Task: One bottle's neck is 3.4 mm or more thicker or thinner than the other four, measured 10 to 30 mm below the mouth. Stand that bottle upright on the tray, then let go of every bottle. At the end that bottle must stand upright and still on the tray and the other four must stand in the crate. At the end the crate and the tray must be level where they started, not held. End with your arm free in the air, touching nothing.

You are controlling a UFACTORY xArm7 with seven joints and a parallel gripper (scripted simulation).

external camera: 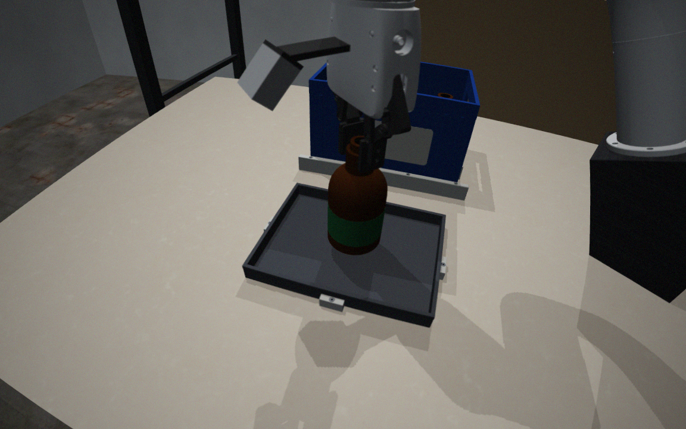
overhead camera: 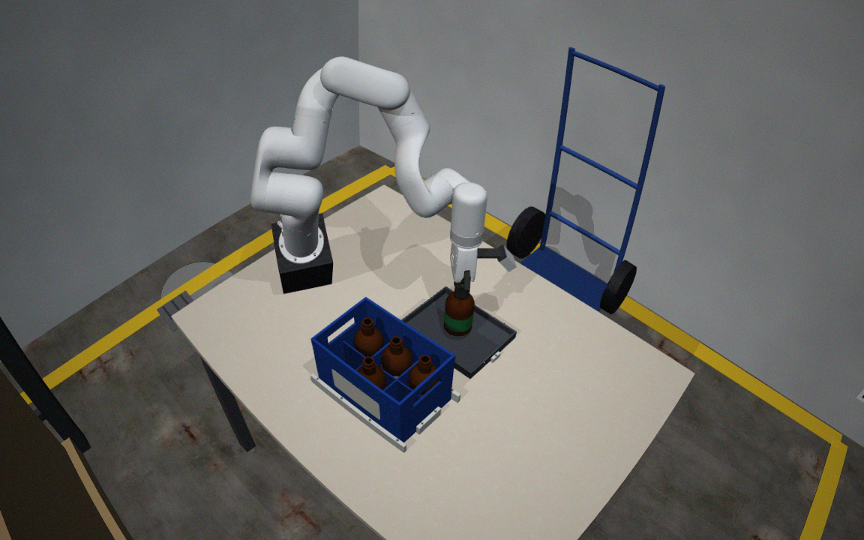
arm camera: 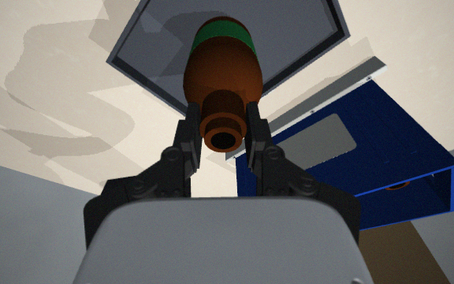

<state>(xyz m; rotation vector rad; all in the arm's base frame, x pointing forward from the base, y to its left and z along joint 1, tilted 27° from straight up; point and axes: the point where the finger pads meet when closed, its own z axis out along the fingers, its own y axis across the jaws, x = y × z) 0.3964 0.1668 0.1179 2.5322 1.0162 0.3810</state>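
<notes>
My gripper is now 7 cm above the glass bottle. From my hand the other things lie so: crate 27 cm to the right, 9 cm below, 3 cm behind; dark grey tray 16 cm below.
</notes>
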